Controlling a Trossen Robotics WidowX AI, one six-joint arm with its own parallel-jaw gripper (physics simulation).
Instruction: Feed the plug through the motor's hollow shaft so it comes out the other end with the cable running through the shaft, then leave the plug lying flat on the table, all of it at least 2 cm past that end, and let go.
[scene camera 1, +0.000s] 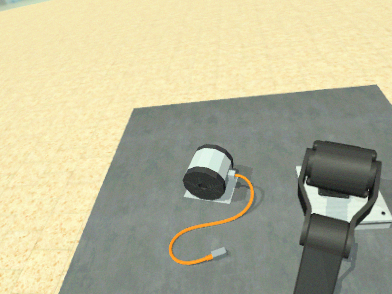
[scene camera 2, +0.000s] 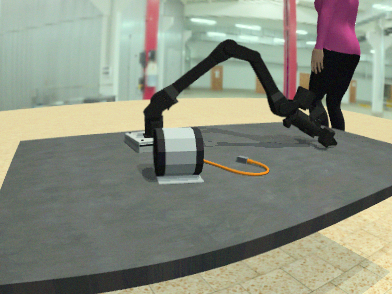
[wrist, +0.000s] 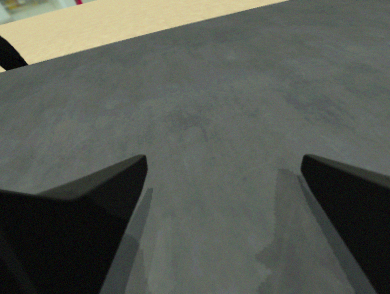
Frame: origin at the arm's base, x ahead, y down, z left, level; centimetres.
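Seen in the pictures: gripper, fingertip midpoint: (wrist: 223, 162).
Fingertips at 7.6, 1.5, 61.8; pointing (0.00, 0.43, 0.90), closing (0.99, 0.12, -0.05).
A point is followed by its place in that frame, as x, y, z.
The motor (scene camera 1: 209, 167) {27.0, -6.9, 3.9} (scene camera 2: 179, 151) {33.6, -3.5, 0.5} is a white cylinder with black end rings on a pale base plate. The dark hollow opening shows at the centre of its near end in scene camera 1. An orange cable (scene camera 1: 205, 224) {27.0, 2.5, 12.9} (scene camera 2: 239, 172) {31.2, 2.6, 14.9} leaves a small block at the motor's side and curves over the table. The grey plug (scene camera 1: 219, 252) {22.1, 1.7, 19.6} (scene camera 2: 242, 159) {22.9, 2.1, 19.1} lies on the table at the cable's free end, outside the shaft. My gripper (scene camera 2: 329, 144) {7.6, 1.5, 61.8} (wrist: 223, 162) {7.6, 1.5, 61.8} is open and empty, low over the table, well away from the plug and motor. It does not show in scene camera 1.
The dark grey table (scene camera 1: 125, 200) {50.1, 3.1, 9.1} (scene camera 2: 90, 215) {47.9, 3.1, -17.5} (wrist: 220, 100) {8.3, 3.1, 69.9} carries everything. The arm's white base plate (scene camera 1: 372, 215) {-7.4, -0.1, 7.0} (scene camera 2: 137, 141) {6.9, 0.1, -5.8} stands to the right of the motor in scene camera 1 and behind it in scene camera 2. A person (scene camera 2: 340, 50) stands beyond the table.
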